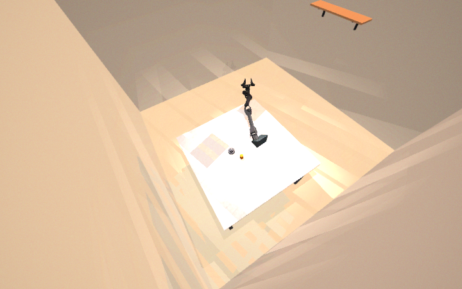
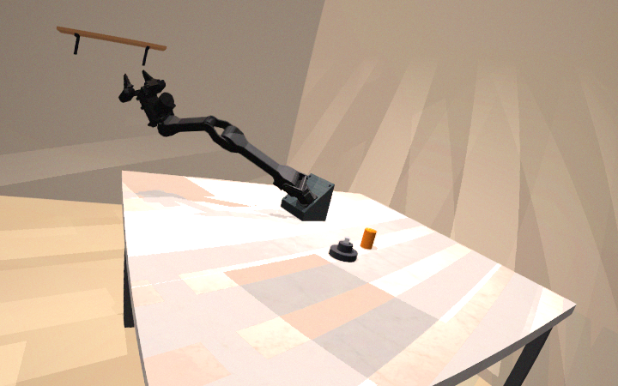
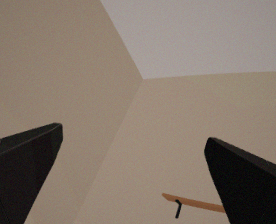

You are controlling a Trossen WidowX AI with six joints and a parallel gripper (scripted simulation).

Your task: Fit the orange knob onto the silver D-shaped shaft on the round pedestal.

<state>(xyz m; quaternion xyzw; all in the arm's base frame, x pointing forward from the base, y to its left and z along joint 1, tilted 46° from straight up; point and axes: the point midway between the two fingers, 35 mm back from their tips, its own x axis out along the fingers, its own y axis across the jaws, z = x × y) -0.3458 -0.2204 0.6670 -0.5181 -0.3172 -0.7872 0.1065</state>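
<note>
My gripper tip is now 630 mm short of the orange knob, 730 mm to the right of it and 370 mm above it. The rest, counted from my gripper tip: round pedestal: 680 mm ahead, 590 mm to the left, 380 mm below.
</note>
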